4 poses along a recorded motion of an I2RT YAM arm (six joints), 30 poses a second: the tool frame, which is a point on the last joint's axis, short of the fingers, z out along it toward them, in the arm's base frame.
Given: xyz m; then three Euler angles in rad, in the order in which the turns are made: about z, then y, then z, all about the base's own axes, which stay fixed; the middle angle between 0 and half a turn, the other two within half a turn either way.
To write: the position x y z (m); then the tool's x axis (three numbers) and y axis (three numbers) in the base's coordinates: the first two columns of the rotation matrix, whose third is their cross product. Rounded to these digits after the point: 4 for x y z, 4 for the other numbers.
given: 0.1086, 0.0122, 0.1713, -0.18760, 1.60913, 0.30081
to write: 0.1086, 0.0122, 0.1713, 0.0193, -0.1893, -0.9817, -0.2979, 0.9362, -0.1864
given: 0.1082, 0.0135, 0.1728, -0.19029, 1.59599, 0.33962
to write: 0.1082, 0.0135, 0.1728, 0.0397, -0.1866, -0.9816, -0.3316, 0.9243, -0.1891
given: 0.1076, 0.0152, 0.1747, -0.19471, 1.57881, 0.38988
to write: 0.1076, 0.0152, 0.1747, 0.0663, -0.1820, -0.9811, -0.3743, 0.9069, -0.1935
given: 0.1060, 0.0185, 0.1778, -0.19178, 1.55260, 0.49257
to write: 0.1060, 0.0185, 0.1778, 0.1059, -0.1595, -0.9815, -0.4612, 0.8666, -0.1906
